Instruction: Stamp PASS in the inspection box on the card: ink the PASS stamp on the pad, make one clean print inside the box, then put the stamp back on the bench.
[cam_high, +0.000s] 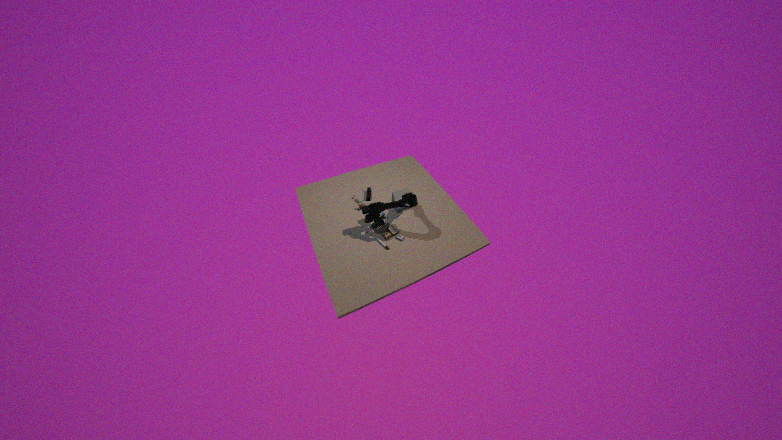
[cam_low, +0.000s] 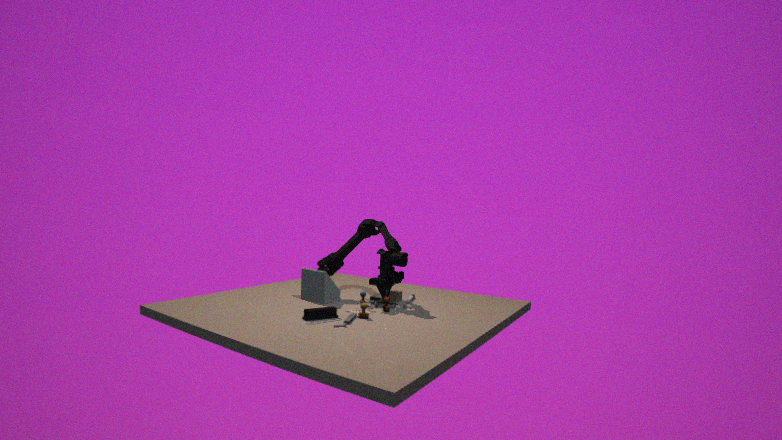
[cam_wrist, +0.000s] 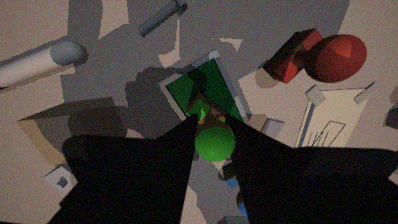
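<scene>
Now: the green ink pad 30 mm below my gripper tip. From my gripper tip the other things lie so: blue-knobbed stamp (90 mm behind, 50 mm to the right, 20 mm below); then red-knobbed stamp (70 mm to the right, 50 mm ahead, 20 mm below); then green-knobbed stamp (right at my gripper tip).
</scene>
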